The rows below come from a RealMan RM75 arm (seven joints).
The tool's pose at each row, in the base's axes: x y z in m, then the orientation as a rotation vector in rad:
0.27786, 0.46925, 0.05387, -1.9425, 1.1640, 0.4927
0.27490, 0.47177, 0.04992, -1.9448, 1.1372, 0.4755
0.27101, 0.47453, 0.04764, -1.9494, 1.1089, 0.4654
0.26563, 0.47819, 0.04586, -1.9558, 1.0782, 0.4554
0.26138, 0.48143, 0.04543, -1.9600, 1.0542, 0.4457
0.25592, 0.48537, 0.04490, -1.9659, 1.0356, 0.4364
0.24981, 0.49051, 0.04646, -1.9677, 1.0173, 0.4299
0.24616, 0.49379, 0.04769, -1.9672, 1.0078, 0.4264
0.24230, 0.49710, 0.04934, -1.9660, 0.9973, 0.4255
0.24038, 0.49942, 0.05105, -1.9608, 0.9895, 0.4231
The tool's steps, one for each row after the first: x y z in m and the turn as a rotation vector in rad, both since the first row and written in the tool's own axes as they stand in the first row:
-0.00023, 0.00363, 0.00418, 0.0100, -0.0028, -0.0248
-0.00218, 0.00728, 0.00748, 0.0147, -0.0091, -0.0488
-0.00570, 0.01176, 0.01109, 0.0180, -0.0156, -0.0749
-0.00932, 0.01479, 0.01363, 0.0219, -0.0199, -0.0958
-0.01387, 0.01872, 0.01670, 0.0235, -0.0210, -0.1132
-0.02080, 0.02200, 0.01941, 0.0270, -0.0253, -0.1286
-0.02526, 0.02378, 0.02103, 0.0300, -0.0281, -0.1363
-0.03011, 0.02554, 0.02239, 0.0324, -0.0332, -0.1436
-0.03350, 0.02586, 0.02307, 0.0385, -0.0379, -0.1488

